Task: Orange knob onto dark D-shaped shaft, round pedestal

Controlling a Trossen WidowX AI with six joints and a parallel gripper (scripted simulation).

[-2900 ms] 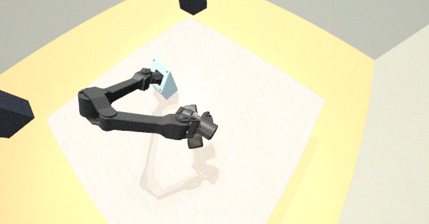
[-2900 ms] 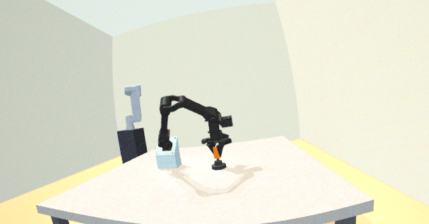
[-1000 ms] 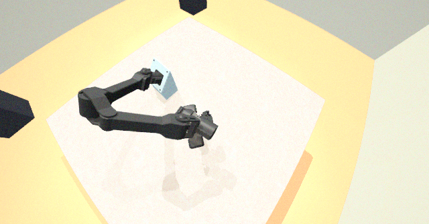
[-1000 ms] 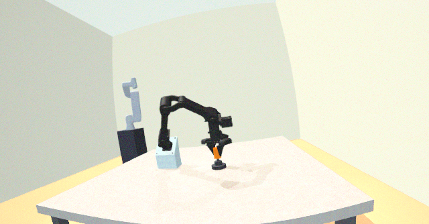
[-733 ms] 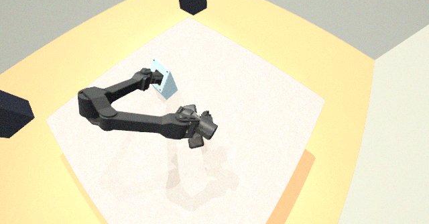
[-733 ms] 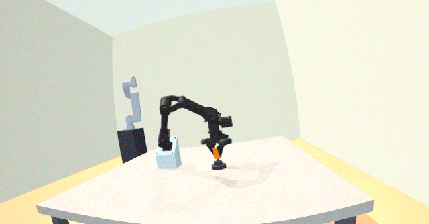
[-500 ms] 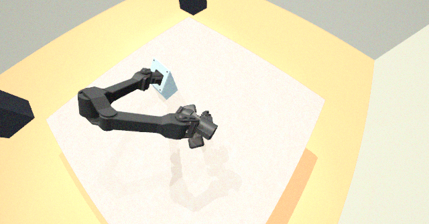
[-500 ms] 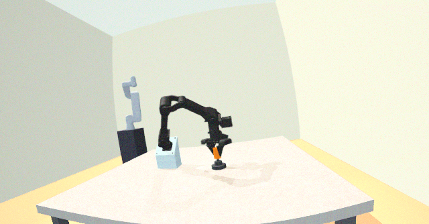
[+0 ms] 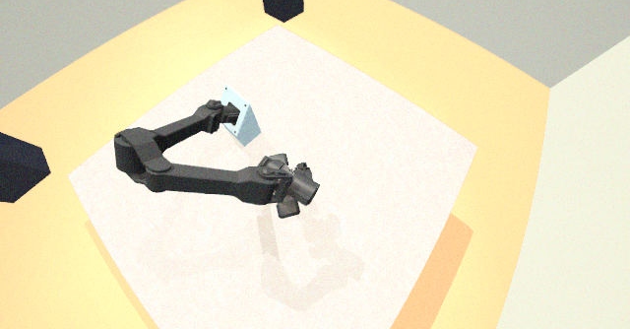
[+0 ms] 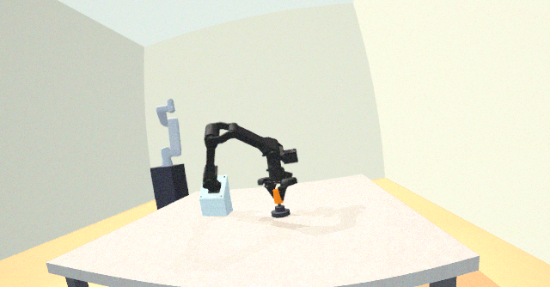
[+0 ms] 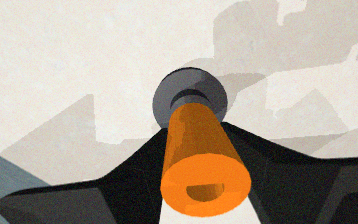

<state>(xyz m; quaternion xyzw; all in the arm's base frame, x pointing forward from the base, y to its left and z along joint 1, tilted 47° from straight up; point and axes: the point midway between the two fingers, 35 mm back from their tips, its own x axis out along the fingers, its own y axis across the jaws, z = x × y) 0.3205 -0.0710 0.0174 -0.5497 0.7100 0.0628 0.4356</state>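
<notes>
Now: the pedestal with shaft 40 mm below my gripper tip. Also, from my gripper tip: orange knob: 20 mm above.
</notes>
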